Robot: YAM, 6 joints.
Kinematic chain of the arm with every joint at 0, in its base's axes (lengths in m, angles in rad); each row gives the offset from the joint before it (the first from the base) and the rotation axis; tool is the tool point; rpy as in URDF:
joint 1: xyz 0 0 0.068 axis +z
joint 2: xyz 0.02 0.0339 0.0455 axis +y
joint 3: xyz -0.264 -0.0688 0 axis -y
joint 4: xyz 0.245 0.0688 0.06 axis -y
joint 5: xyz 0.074 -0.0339 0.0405 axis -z
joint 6: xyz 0.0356 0 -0.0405 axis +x
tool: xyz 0 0 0 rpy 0 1.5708 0
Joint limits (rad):
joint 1: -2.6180..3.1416
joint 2: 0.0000..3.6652
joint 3: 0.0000..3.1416
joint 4: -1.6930..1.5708
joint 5: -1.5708..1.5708
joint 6: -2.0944..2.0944
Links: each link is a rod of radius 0.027 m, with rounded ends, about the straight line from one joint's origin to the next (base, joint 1, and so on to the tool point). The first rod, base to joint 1, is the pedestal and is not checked.
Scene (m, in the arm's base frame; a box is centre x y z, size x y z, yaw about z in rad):
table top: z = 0
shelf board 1: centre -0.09 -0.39 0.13 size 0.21 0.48 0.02 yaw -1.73
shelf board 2: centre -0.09 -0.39 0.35 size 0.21 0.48 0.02 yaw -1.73
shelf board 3: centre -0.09 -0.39 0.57 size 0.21 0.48 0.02 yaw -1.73
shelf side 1: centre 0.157 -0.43 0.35 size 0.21 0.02 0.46 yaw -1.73
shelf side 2: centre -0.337 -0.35 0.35 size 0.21 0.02 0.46 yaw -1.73
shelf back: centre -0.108 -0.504 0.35 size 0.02 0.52 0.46 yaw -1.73
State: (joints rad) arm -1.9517 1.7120 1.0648 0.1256 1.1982 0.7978
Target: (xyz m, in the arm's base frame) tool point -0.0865 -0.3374 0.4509
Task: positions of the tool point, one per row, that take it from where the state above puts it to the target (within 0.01 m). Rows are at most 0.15 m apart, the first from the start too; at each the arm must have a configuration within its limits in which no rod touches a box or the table.
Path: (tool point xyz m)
1: -0.1588 -0.2459 0.2419
2: -0.1414 -0.1715 0.2317
3: -0.1056 -0.1955 0.3418
4: -0.0589 -0.1657 0.4509
5: -0.0673 -0.2200 0.4619
6: -0.0766 -0.2780 0.4621
7: -0.0865 -0.3374 0.4509

